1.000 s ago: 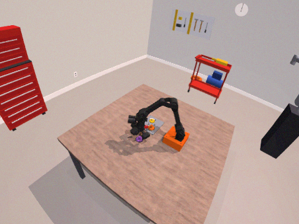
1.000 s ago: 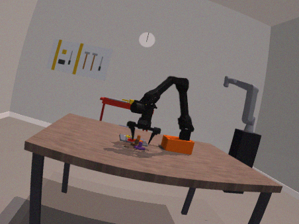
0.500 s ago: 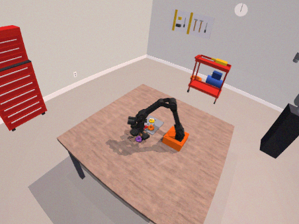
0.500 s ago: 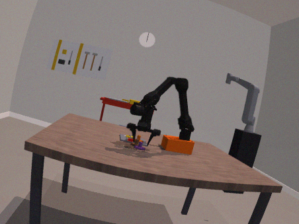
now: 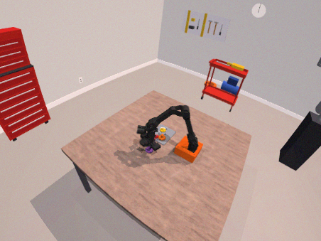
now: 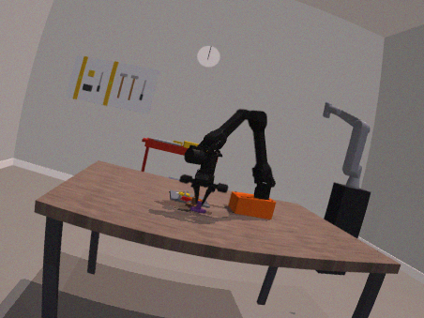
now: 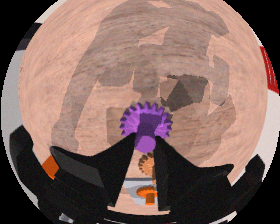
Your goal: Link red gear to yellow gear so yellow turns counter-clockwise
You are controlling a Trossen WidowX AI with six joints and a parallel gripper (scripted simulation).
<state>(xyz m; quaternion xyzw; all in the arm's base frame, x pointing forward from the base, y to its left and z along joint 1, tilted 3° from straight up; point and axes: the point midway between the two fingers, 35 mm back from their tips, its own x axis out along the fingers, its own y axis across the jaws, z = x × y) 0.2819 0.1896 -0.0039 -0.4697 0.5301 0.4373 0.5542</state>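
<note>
The yellow gear lies 26 cm to the right of my gripper tip, 6 cm ahead of it and 1 cm below it. Round my gripper tip: purple gear 1 cm below; then red gear 16 cm to the right, 5 cm ahead, 1 cm below; then brown gear 7 cm to the right, 2 cm ahead, 1 cm below.
</note>
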